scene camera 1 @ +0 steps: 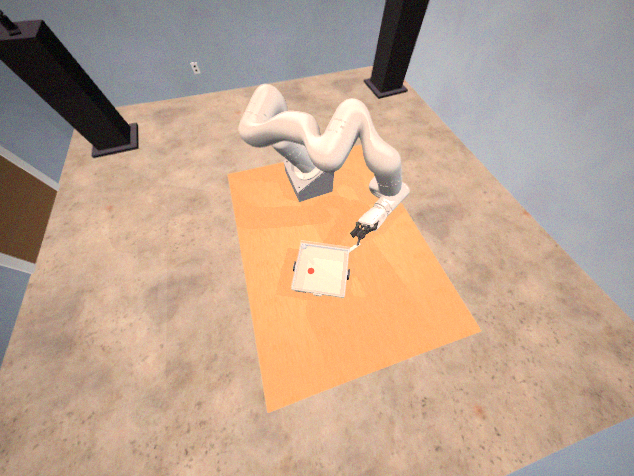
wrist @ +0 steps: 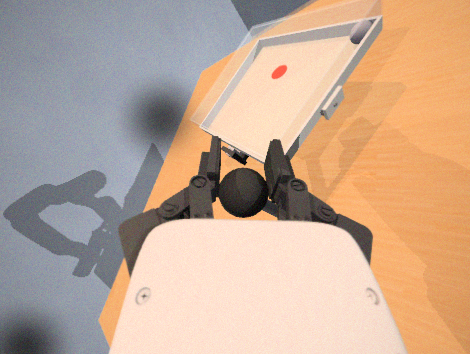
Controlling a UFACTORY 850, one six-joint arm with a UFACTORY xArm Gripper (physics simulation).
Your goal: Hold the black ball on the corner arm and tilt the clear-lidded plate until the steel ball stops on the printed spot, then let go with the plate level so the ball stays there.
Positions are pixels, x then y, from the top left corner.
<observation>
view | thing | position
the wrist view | my gripper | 244, 151
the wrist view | clear-lidded plate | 286, 73
</observation>
